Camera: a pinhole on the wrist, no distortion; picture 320 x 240 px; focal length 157.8 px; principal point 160.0 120.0 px. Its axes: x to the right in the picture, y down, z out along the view. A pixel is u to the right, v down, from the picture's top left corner.
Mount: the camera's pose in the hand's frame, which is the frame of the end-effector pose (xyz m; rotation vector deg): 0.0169 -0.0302 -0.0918 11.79 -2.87 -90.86
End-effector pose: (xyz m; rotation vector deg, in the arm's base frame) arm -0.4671 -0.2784 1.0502 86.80 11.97 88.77
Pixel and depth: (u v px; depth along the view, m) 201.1 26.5 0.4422
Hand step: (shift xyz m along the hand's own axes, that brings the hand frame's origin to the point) -0.3149 -0.1802 0.2889
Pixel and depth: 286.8 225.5 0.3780
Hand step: 0.2012 -0.3760 0.2896
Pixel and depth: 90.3 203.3 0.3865
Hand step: 0.1575 0.0966 0.3375
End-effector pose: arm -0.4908 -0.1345 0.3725 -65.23 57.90 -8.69
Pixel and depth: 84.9 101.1 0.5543
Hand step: -0.1355 0.1806 0.4682
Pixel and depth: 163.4 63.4 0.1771
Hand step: -0.0746 -0.0493 0.0715
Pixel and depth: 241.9 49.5 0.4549
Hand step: -0.2604 -0.3033 0.2987
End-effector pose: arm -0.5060 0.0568 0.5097 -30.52 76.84 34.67
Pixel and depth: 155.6 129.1 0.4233
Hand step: -0.0277 -0.0600 0.3290
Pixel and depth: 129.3 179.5 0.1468
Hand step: 0.0480 -0.0175 0.0641
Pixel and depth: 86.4 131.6 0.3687
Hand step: -0.0142 0.1045 0.2918
